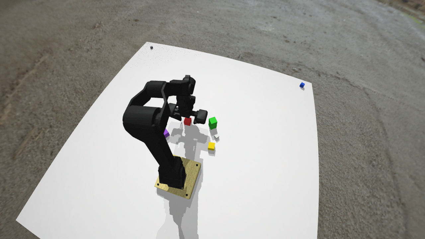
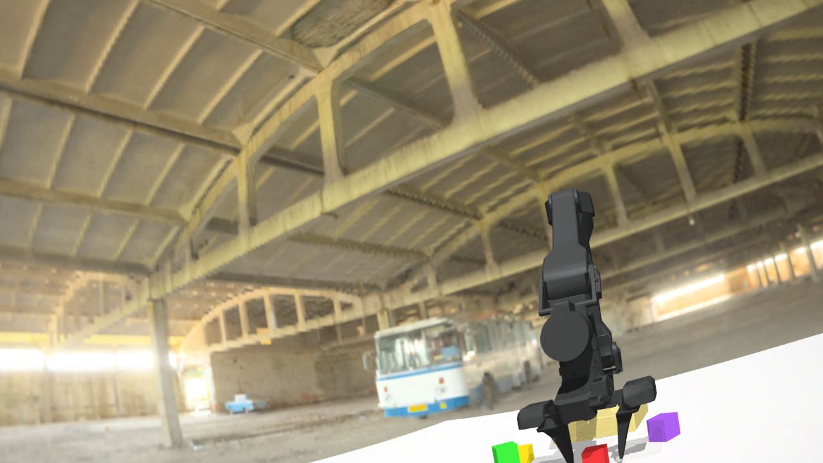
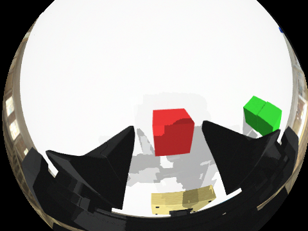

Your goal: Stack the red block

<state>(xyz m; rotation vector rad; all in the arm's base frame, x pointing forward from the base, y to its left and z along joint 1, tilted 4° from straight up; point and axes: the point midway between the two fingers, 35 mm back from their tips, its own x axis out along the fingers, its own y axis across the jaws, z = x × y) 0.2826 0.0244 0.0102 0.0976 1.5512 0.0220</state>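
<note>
Now: gripper tip 90 mm past the purple block, 90 mm to the right of it and 10 mm below it. The rest, counted from my gripper tip: small dark ball (560 mm ahead, 430 mm to the left); red block (10 mm above); yellow block (110 mm behind, 140 mm to the right, 10 mm above).
</note>
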